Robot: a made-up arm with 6 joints. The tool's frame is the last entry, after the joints.
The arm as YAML. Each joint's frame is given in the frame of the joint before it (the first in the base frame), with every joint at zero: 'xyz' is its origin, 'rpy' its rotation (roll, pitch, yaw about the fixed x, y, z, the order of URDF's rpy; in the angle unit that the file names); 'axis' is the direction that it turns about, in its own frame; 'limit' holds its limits. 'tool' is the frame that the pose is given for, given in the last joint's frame.
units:
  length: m
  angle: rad
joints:
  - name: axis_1
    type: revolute
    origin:
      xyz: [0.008, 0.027, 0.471]
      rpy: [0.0, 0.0, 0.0]
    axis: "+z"
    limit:
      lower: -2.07
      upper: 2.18
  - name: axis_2
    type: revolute
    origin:
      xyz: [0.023, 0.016, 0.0]
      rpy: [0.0, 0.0, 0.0]
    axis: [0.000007, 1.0, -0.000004]
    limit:
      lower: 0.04
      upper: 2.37
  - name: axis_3
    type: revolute
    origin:
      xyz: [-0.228, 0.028, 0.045]
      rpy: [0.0, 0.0, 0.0]
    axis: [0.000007, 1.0, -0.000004]
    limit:
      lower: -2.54
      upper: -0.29
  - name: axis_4
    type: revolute
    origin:
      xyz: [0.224, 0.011, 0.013]
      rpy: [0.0, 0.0, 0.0]
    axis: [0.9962, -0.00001, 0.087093]
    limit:
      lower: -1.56
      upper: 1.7
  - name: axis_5
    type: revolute
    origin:
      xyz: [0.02, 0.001, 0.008]
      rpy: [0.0, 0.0, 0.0]
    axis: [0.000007, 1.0, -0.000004]
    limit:
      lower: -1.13
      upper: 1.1
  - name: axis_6
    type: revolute
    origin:
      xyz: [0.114, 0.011, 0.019]
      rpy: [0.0, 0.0, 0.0]
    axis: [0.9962, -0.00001, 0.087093]
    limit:
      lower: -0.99
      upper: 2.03
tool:
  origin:
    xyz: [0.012, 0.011, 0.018]
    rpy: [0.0, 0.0, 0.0]
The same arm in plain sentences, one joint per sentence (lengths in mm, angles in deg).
The arm has six revolute joints in a row. What follows holds with every joint at zero, and every direction is one of the base frame's.
The first joint lies 8 mm along +x and 27 mm along +y and 471 mm along +z from the base frame's origin and rotates about +z, from -118.6 to 124.9 deg.
The second joint lies 23 mm along +x and 16 mm along +y from the first joint and rotates about +y, from 2.29 to 135.79 deg.
The third joint lies 228 mm along -x and 28 mm along +y and 45 mm along +z from the second joint and rotates about +y, from -145.53 to -16.62 deg.
The fourth joint lies 224 mm along +x and 11 mm along +y and 13 mm along +z from the third joint and rotates about the direction (0.9962, 0, 0.0871), from -89.38 to 97.4 deg.
The fifth joint lies 20 mm along +x and 1 mm along +y and 8 mm along +z from the fourth joint and rotates about +y, from -64.74 to 63.03 deg.
The sixth joint lies 114 mm along +x and 11 mm along +y and 19 mm along +z from the fifth joint and rotates about the direction (0.9962, 0, 0.0871), from -56.72 to 116.31 deg.
The tool frame, which is the frame that the pose is given for, lies 12 mm along +x and 11 mm along +y and 18 mm along +z from the sixth joint; its axes are parallel to the base frame's.

